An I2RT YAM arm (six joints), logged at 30 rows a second.
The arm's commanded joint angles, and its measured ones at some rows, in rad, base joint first. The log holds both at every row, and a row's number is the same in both.
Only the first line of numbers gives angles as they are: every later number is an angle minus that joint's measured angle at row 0.
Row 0, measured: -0.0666, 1.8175, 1.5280, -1.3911, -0.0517, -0.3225
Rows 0 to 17, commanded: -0.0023, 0.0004, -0.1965, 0.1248, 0.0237, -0.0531; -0.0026, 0.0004, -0.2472, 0.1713, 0.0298, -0.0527; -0.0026, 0.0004, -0.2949, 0.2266, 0.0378, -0.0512; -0.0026, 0.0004, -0.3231, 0.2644, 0.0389, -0.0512; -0.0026, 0.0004, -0.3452, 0.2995, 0.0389, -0.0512; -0.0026, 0.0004, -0.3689, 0.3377, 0.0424, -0.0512; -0.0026, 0.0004, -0.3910, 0.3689, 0.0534, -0.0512; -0.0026, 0.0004, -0.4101, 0.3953, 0.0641, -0.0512; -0.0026, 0.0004, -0.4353, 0.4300, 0.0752, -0.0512; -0.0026, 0.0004, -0.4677, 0.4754, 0.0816, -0.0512; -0.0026, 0.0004, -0.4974, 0.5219, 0.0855, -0.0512; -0.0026, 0.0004, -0.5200, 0.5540, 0.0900, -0.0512; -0.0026, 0.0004, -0.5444, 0.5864, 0.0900, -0.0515; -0.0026, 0.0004, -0.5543, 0.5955, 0.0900, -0.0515; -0.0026, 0.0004, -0.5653, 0.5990, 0.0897, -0.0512; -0.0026, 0.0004, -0.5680, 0.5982, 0.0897, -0.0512; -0.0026, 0.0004, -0.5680, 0.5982, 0.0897, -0.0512; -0.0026, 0.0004, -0.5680, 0.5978, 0.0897, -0.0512
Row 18, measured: 0.0016, -0.0442, -0.5230, 0.5902, 0.1232, -0.0409
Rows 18 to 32, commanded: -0.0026, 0.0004, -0.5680, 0.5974, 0.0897, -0.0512; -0.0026, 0.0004, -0.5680, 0.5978, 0.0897, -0.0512; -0.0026, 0.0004, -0.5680, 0.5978, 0.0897, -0.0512; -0.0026, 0.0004, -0.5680, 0.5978, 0.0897, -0.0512; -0.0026, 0.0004, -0.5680, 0.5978, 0.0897, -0.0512; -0.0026, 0.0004, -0.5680, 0.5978, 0.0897, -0.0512; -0.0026, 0.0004, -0.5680, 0.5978, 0.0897, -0.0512; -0.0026, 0.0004, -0.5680, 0.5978, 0.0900, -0.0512; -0.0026, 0.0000, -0.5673, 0.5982, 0.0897, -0.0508; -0.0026, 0.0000, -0.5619, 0.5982, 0.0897, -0.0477; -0.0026, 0.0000, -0.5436, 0.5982, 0.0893, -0.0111; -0.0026, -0.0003, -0.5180, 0.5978, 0.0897, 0.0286; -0.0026, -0.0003, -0.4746, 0.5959, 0.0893, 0.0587; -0.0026, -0.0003, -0.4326, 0.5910, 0.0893, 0.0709; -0.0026, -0.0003, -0.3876, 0.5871, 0.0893, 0.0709
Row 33, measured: -0.0057, -0.0316, -0.4860, 0.5852, 0.1522, 0.0064
